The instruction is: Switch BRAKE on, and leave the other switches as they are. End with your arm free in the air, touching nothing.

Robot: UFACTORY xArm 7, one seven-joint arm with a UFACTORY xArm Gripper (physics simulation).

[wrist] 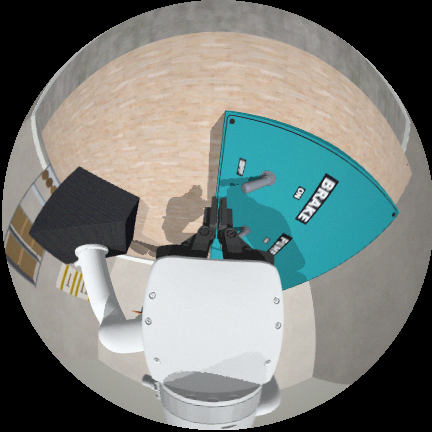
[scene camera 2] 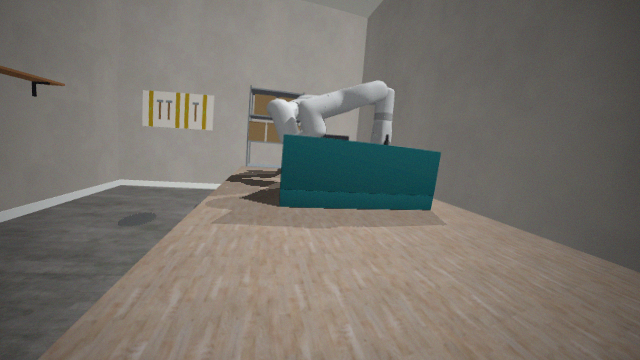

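Pixels of known places: gripper, fingertip midpoint: (wrist: 217, 205); arm's base at its link origin: (wrist: 91, 250).
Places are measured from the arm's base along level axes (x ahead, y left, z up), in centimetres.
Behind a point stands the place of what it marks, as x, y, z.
The teal switch panel (scene camera 2: 357, 172) @(64.2, -5.1, -5.2) (wrist: 350, 200) @(59.3, 20.2, -0.9) stands on the table. In the wrist view the BRAKE label (wrist: 317, 199) @(55.5, 18.3, -2.9) is on it, with a small ON label (wrist: 299, 193) @(53.3, 18.0, -4.1) beside the grey BRAKE lever (wrist: 257, 183) @(47.2, 19.3, -4.0). That lever leans away from ON, its tip toward the side of a small blurred label (wrist: 241, 166) @(45.8, 19.1, -8.4). A second lever (wrist: 243, 231) @(47.1, 7.4, -5.5), near the PUMP label (wrist: 280, 243) @(54.1, 7.1, -2.8), is partly hidden by my fingers. My gripper (wrist: 217, 205) @(42.7, 16.7, -3.1) is shut and empty, over the panel's left edge, close to the BRAKE lever's tip. In the scene view its fingers are mostly hidden behind the panel.
A black block (wrist: 85, 215) @(11.4, 13.5, -3.8) stands left of the panel by the arm's base on the wooden table (scene camera 2: 325, 280) @(93.3, -24.1, -16.2) (wrist: 150, 100) @(30.9, 30.0, -16.2). A shelf rack (scene camera 2: 248, 125) with boxes stands behind the arm. A wall (scene camera 2: 500, 100) rises along the right.
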